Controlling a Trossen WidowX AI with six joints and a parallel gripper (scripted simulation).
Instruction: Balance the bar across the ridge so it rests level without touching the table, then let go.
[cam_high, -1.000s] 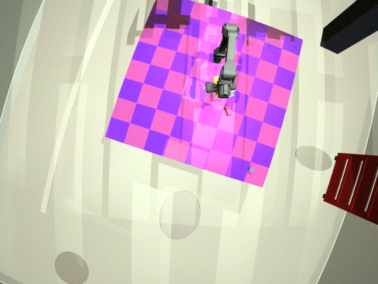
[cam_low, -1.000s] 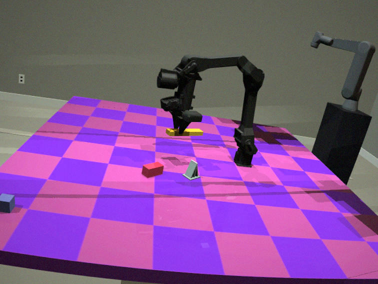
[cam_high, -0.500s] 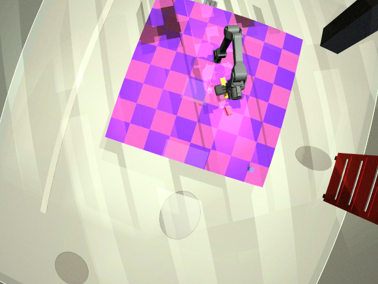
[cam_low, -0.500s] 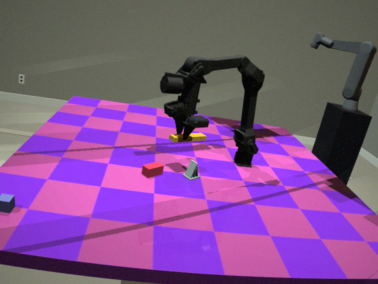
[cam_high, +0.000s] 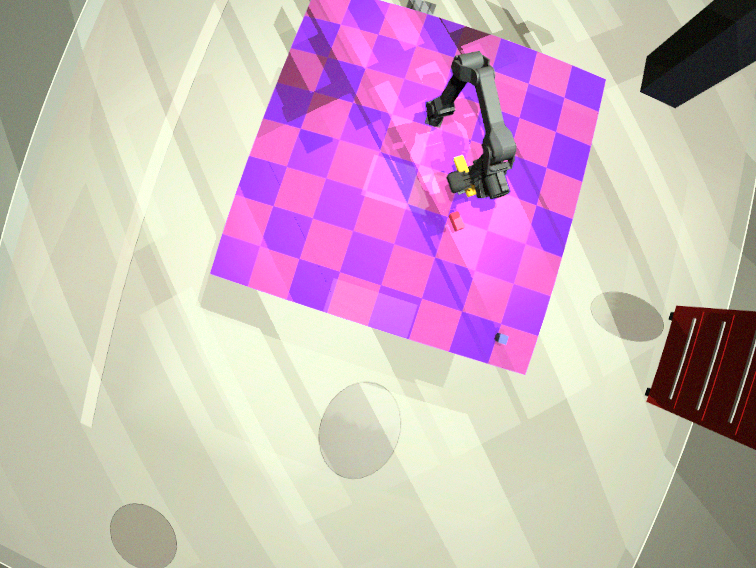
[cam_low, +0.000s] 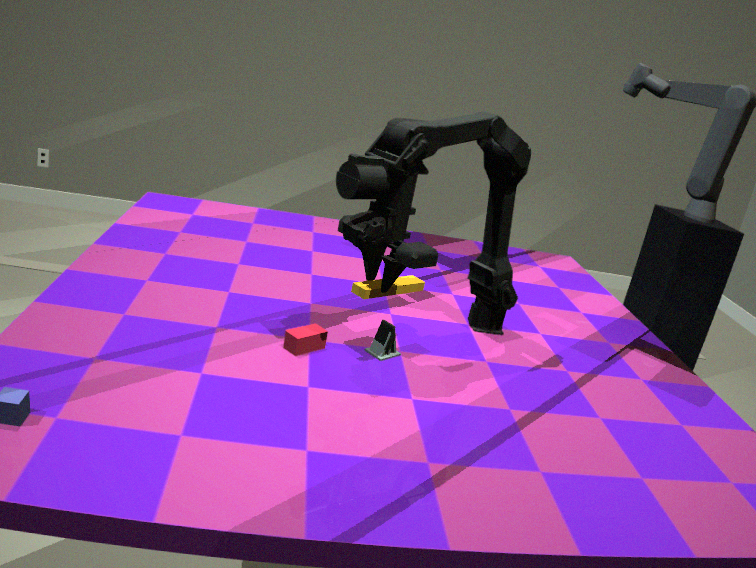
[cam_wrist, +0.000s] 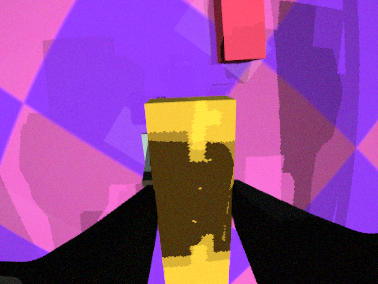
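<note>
My gripper tip is now 110 mm short of the red block, 100 mm above it and 20 mm to the right of it. Also, from my gripper tip: blue cube: 470 mm ahead, 320 mm to the left, 100 mm below; then yellow bar: 20 mm to the right, 20 mm behind.
</note>
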